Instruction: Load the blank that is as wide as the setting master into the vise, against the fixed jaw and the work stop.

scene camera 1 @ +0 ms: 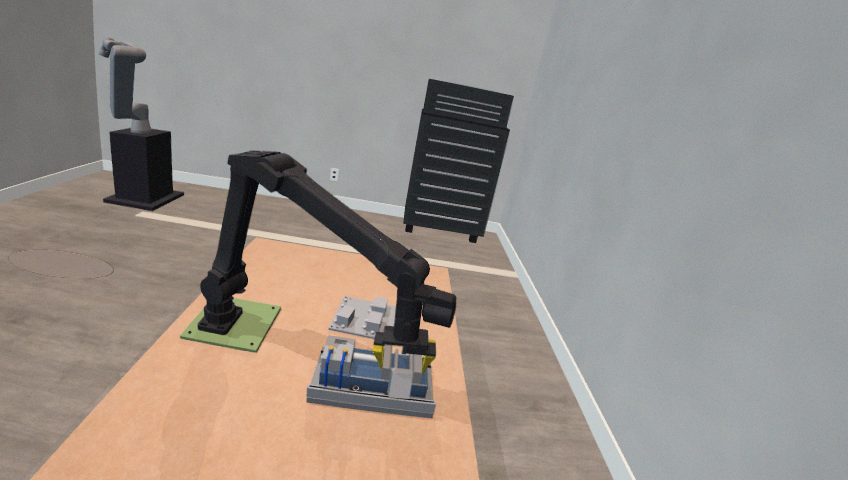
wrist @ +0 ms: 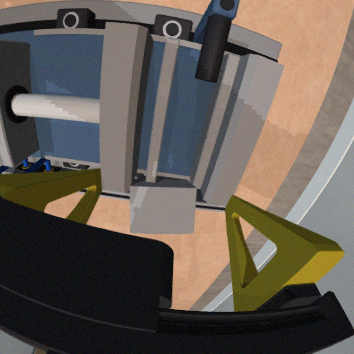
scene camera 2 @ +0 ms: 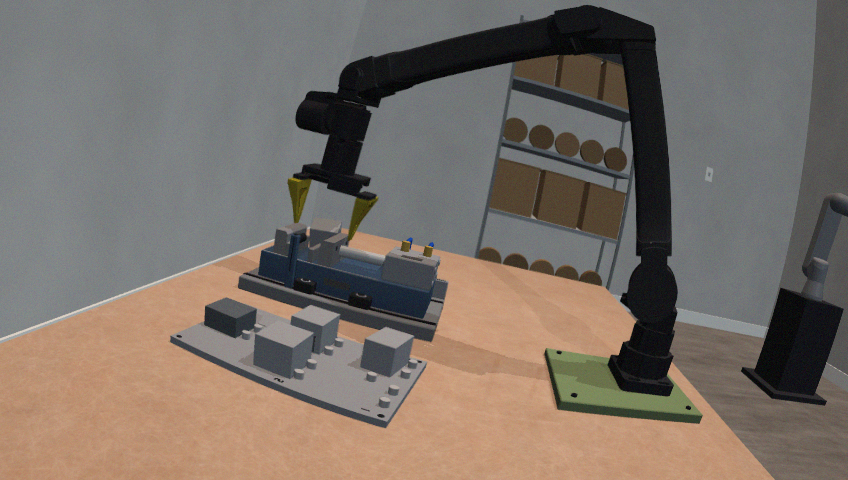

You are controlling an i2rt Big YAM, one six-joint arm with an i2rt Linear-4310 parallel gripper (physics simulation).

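Where they show: gripper, fingertip midpoint: (scene camera 1: 402,370) (wrist: 167,189) (scene camera 2: 322,231); arm's base, link origin: (scene camera 1: 221,320) (scene camera 2: 637,379).
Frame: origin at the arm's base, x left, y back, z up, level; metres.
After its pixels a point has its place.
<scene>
The vise (scene camera 1: 368,384) {y -0.452, x -0.178, z 0.032 m} (scene camera 2: 380,295) {y -0.395, x -0.070, z 0.028 m} has a blue bed, a movable jaw (wrist: 117,110) (scene camera 2: 324,251) and a fixed jaw (wrist: 246,120) at its outer end. Two thin bars lie between the jaws, with no blank on them. A black rod (wrist: 214,47) {y -0.530, x -0.074, z 0.085 m} on a blue post, which looks like the work stop, reaches over the bed. A light grey block (wrist: 162,210) {y -0.524, x -0.178, z 0.090 m} (scene camera 1: 400,382) {y -0.524, x -0.205, z 0.078 m} stands at the vise's side; I cannot tell if it is the setting master. My gripper (scene camera 1: 404,369) {y -0.525, x -0.166, z 0.080 m} (scene camera 2: 324,230) {y -0.525, x -0.166, z 0.080 m} (wrist: 167,189) {y -0.525, x -0.166, z 0.080 m} is open and empty, its fingertips on either side of that block in the wrist view.
A grey pegged plate (scene camera 2: 333,389) {y -0.375, x 0.217, z -0.003 m} (scene camera 1: 355,330) {y -0.383, x 0.073, z -0.004 m} beside the vise holds a dark block (scene camera 2: 230,318) {y -0.518, x 0.176, z 0.019 m} and light blocks (scene camera 2: 282,349) {y -0.430, x 0.226, z 0.027 m} (scene camera 2: 314,325) {y -0.425, x 0.137, z 0.030 m} (scene camera 2: 386,352) {y -0.342, x 0.142, z 0.025 m}. Blue hoses (scene camera 1: 326,369) {y -0.353, x -0.199, z 0.076 m} run down the vise's near side. The arm stands on a green base plate (scene camera 1: 261,318) {y -0.105, x 0.044, z 0.001 m} (scene camera 2: 586,398) {y -0.102, x 0.107, z 0.001 m}.
</scene>
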